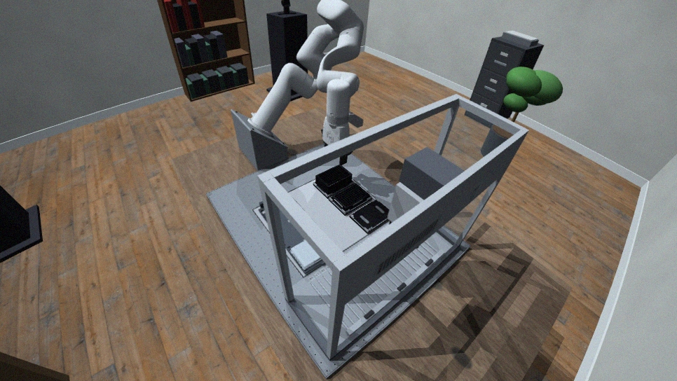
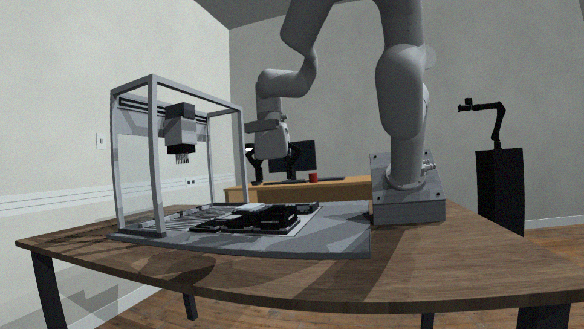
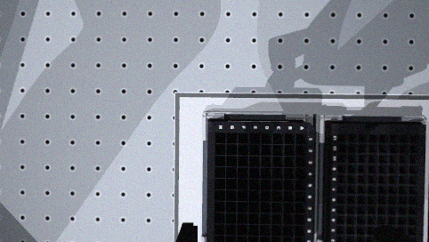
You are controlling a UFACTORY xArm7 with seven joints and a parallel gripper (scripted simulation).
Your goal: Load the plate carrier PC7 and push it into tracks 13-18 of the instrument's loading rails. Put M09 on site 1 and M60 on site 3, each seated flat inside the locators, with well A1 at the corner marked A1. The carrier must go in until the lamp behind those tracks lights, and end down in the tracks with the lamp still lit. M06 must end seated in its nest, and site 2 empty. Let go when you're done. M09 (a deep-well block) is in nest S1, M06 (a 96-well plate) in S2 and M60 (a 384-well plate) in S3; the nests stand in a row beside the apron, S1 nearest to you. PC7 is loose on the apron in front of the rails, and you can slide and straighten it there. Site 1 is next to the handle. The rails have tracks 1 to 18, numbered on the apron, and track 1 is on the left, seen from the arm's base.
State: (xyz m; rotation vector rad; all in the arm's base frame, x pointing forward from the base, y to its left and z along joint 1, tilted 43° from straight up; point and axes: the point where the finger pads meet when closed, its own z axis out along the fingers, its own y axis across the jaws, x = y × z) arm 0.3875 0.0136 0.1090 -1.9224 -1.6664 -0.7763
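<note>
Now: the deep-well block M09 120 mm below my hand. The rest, counted from my hand: nest S1: 140 mm below; nest S3: 220 mm ahead, 10 mm to the right, 140 mm below; plate M06: 110 mm ahead, 10 mm to the right, 130 mm below.
</note>
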